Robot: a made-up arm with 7 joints.
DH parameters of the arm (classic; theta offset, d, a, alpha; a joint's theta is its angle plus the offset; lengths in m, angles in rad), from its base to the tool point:
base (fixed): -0.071 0 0 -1.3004
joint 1: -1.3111 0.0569 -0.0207 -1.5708
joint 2: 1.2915 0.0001 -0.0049 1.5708
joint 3: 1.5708 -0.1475 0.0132 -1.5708
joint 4: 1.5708 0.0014 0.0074 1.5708
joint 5: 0 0.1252 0 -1.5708
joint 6: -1.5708 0 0.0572 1.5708
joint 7: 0 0 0 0
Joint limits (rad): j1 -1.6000..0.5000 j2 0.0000..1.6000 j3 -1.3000..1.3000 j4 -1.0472..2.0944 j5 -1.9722..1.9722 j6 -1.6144..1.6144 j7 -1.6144..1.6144
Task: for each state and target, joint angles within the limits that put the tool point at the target. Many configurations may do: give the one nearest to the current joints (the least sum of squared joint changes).
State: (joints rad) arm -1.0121 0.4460 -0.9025 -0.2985 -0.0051 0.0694 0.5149
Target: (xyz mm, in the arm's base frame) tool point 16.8 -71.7 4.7
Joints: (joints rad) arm -1.1168 0.0146 -1.3000 -0.7852 0.2921 -0.3258 0.5149
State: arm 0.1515 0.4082 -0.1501 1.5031 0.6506 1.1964 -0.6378
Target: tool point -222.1 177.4 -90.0
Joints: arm 0.4598 0.4082 -0.0849 2.0246 0.5523 1.5052 -0.6378
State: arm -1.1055 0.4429 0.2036 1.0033 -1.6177 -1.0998 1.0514
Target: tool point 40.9 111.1 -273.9
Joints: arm -0.4817 0.0098 0.3703 1.6123 -1.8156 -1.6144 1.0514
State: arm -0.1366 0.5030 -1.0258 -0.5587 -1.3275 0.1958 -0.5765
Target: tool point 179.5 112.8 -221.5
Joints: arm -0.4356 0.8184 -0.7688 0.3490 -1.2801 0.1500 -0.5765
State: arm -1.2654 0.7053 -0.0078 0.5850 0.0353 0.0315 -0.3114
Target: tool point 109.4 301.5 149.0
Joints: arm -1.2346 1.2595 0.9313 0.5033 0.0389 0.0112 -0.3114
